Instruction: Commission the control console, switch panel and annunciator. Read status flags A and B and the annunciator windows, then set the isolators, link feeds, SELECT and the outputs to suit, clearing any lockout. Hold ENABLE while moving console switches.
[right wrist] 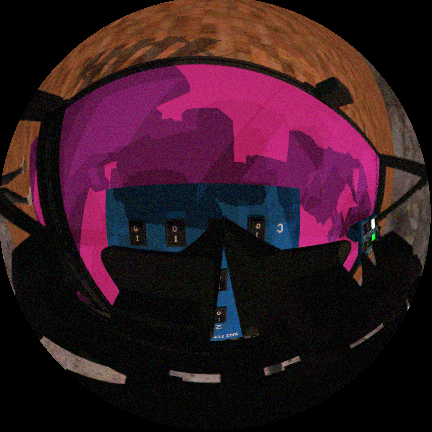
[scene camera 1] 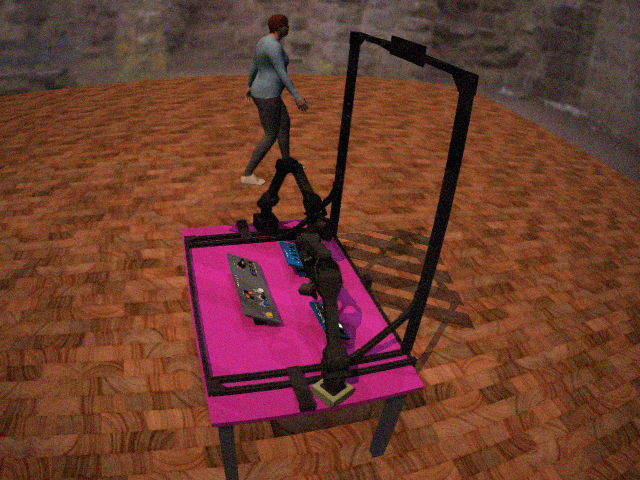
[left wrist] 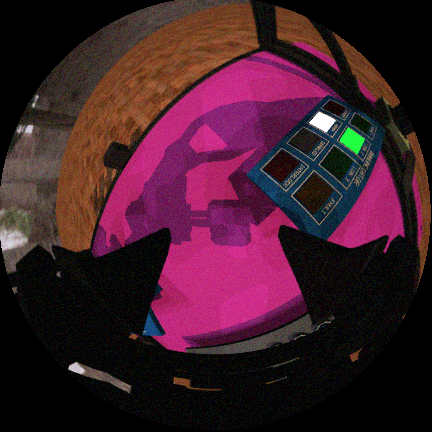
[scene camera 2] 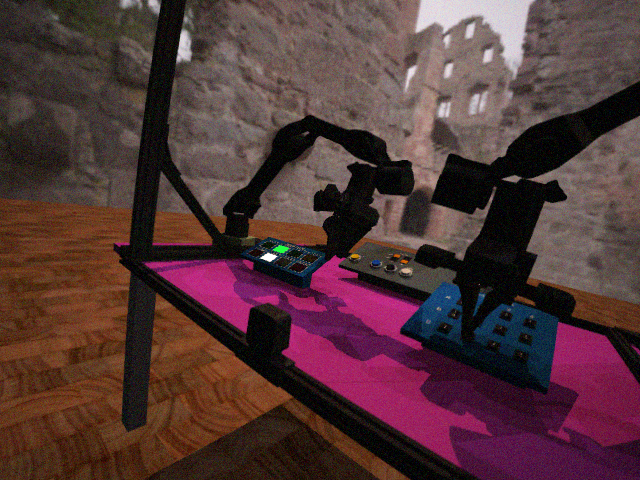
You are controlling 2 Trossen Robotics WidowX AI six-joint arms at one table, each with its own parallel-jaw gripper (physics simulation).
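Observation:
The blue annunciator has a green link window and a white window lit; its other windows, such as FAULT and INTERLOCK, are dark. The grey control console carries yellow, blue, black and white buttons; its flags are too small to read. The blue switch panel bears rows of black rocker switches marked 0 and I. My right gripper is shut and empty, its tips low at the panel, over a row of switches. My left gripper is open and empty, above the table beside the annunciator.
The magenta table is edged by black rails. A tall black frame stands along its right side in scene camera 1. A small black block stands on the near rail in scene camera 2. A person is on the floor beyond the table.

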